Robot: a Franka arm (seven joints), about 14 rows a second.
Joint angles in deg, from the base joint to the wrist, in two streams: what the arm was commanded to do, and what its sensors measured. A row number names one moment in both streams.
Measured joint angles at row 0:
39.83 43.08 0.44 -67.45 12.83 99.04 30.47
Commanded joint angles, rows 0 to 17:
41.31 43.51 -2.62 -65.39 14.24 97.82 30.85
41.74 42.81 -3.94 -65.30 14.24 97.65 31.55
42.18 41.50 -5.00 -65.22 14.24 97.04 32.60
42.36 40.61 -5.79 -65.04 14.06 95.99 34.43
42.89 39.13 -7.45 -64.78 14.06 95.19 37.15
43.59 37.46 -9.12 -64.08 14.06 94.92 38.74
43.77 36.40 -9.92 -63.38 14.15 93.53 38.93
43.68 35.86 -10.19 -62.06 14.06 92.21 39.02
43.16 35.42 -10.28 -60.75 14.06 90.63 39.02
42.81 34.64 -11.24 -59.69 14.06 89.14 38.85
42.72 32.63 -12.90 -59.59 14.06 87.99 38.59
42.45 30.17 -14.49 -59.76 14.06 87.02 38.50
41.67 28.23 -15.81 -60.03 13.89 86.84 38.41
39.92 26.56 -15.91 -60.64 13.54 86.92 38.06
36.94 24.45 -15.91 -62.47 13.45 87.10 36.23
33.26 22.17 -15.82 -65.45 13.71 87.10 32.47
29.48 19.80 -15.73 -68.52 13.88 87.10 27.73
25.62 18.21 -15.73 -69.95 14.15 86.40 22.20
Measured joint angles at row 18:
31.94 23.00 -16.77 -63.56 12.84 86.68 29.90
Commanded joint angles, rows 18 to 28:
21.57 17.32 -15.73 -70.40 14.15 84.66 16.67
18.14 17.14 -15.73 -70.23 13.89 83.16 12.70
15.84 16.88 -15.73 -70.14 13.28 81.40 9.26
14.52 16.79 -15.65 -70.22 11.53 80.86 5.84
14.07 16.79 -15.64 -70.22 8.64 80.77 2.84
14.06 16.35 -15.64 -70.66 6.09 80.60 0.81
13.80 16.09 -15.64 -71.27 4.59 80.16 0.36
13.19 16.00 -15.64 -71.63 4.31 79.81 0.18
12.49 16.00 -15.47 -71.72 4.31 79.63 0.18
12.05 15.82 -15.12 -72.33 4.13 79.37 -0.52
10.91 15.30 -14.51 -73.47 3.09 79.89 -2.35
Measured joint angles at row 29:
13.14 18.09 -16.43 -69.92 4.65 79.75 0.50
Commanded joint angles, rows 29 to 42:
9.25 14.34 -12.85 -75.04 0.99 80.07 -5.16
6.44 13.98 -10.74 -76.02 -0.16 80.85 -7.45
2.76 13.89 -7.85 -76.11 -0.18 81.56 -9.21
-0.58 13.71 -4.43 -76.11 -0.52 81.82 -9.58
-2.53 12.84 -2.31 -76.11 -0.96 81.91 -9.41
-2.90 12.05 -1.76 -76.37 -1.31 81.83 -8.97
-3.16 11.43 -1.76 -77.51 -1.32 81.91 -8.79
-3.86 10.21 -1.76 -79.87 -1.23 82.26 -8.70
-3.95 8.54 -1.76 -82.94 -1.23 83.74 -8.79
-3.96 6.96 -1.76 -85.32 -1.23 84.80 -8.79
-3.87 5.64 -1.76 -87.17 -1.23 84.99 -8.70
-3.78 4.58 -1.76 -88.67 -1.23 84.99 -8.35
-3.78 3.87 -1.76 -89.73 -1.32 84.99 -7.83
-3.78 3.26 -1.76 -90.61 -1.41 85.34 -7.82
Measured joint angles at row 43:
-2.69 7.29 -3.13 -85.49 -0.28 83.42 -8.41
